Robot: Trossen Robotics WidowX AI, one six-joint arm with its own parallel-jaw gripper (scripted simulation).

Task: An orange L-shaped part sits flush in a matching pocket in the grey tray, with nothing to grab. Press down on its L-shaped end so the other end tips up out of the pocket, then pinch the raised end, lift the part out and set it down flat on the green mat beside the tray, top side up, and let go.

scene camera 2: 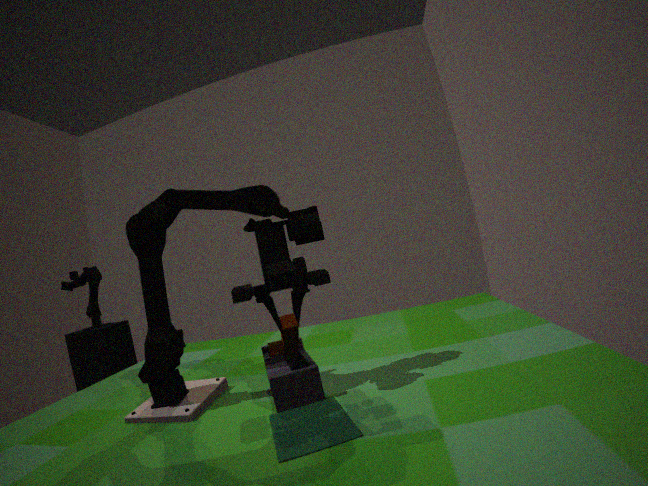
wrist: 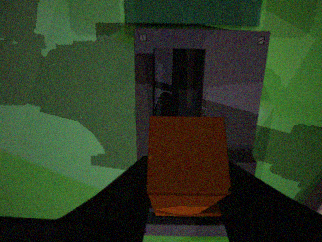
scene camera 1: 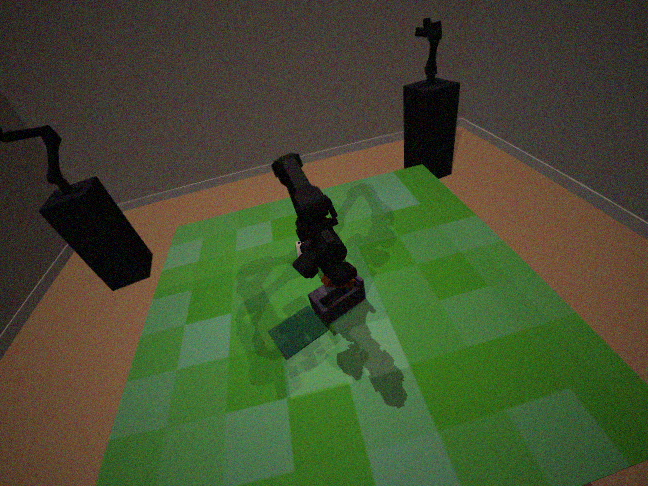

Observation:
My gripper holds an orange L-shaped part. Also in view: a green mat.
My gripper shows as well in the wrist view and in scene camera 1.

